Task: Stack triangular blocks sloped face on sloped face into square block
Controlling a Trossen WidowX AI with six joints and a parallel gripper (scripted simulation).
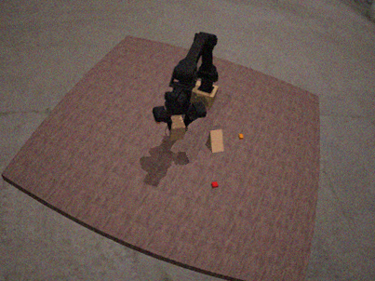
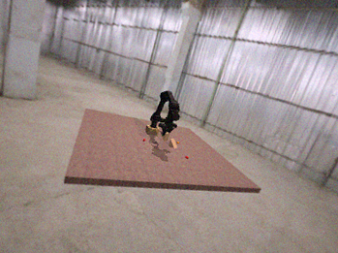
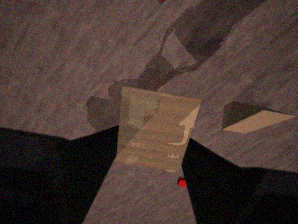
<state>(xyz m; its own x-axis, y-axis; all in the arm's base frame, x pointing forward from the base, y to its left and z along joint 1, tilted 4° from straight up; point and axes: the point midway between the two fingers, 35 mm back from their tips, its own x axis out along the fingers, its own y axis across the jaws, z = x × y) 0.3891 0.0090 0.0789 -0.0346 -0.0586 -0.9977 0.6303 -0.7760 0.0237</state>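
My gripper tip is now 220 mm past the orange cube, 230 mm to the right of it and 120 mm above it. The rest, counted from my gripper tip: small red piece: 130 mm behind, 120 mm to the right, 120 mm below; then tan triangular block: 10 mm above.
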